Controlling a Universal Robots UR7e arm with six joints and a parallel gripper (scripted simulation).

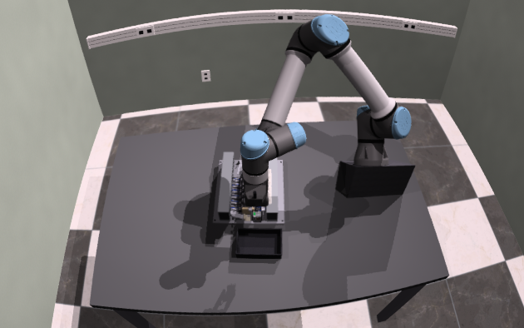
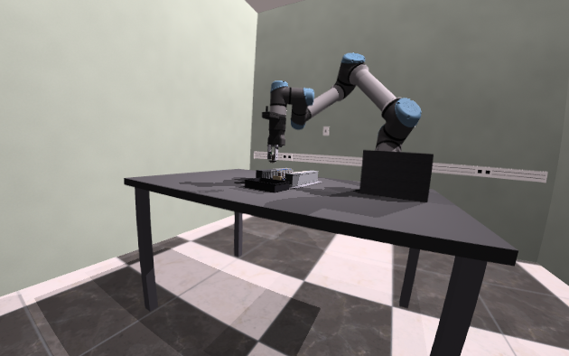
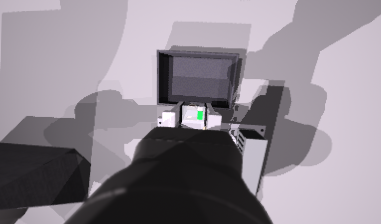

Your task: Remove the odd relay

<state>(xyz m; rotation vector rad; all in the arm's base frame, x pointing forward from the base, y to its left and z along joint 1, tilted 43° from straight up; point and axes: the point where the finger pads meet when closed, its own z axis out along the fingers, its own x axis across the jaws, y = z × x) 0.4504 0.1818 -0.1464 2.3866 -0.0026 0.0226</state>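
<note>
Now: the black parts tray 13 cm below my hand and 4 cm to the left of it.
</note>
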